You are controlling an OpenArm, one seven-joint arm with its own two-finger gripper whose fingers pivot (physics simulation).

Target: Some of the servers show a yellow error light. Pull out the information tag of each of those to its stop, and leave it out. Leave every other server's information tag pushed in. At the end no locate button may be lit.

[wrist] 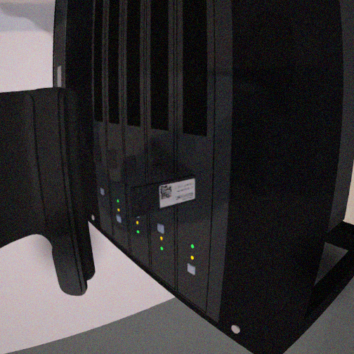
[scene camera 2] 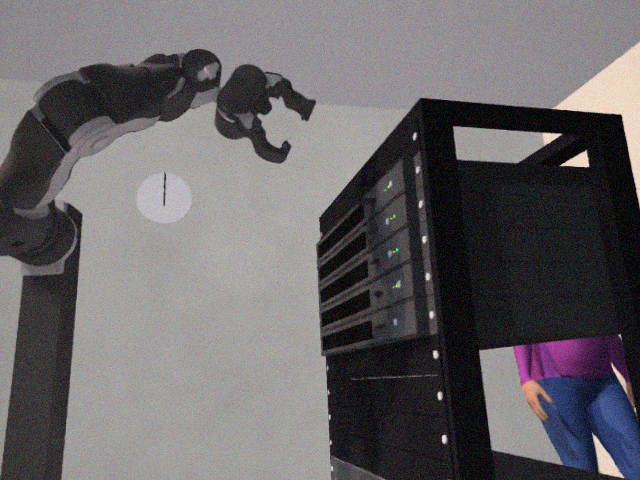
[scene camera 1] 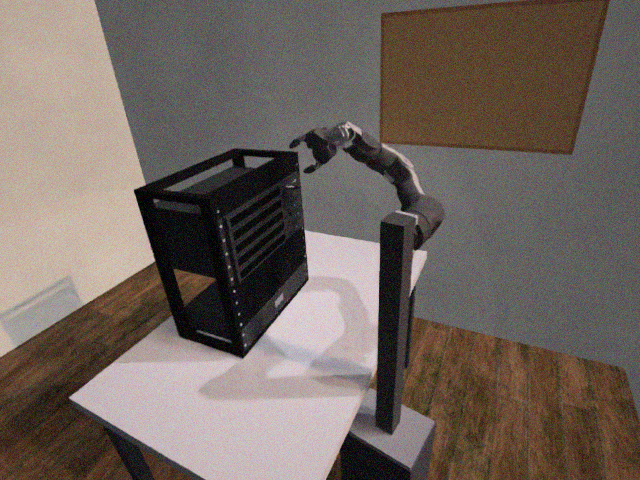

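The black rack (scene camera 1: 227, 304) (scene camera 2: 467, 392) (wrist: 280, 150) holds a stack of servers, seen as upright columns in the wrist view. Several servers show yellow and green lights; the bottom server (wrist: 102, 172) shows a pale button without a visible yellow light. The top server's information tag (wrist: 177, 193) sticks out, with a white label. How far the other tags are in is too dark to tell. The locate buttons look pale; whether any is lit is unclear. My gripper (scene camera 1: 301, 156) (scene camera 2: 298, 130) is open, partly spread and empty, in front of the rack's upper front, apart from it. One finger (wrist: 71, 260) shows in the wrist view.
The rack stands on a white table (scene camera 1: 248, 428). The arm's dark post (scene camera 1: 392, 320) (scene camera 2: 41, 361) stands at the table's edge. A person in a purple top (scene camera 2: 568, 359) stands behind the rack. A corkboard (scene camera 1: 491, 77) hangs on the wall.
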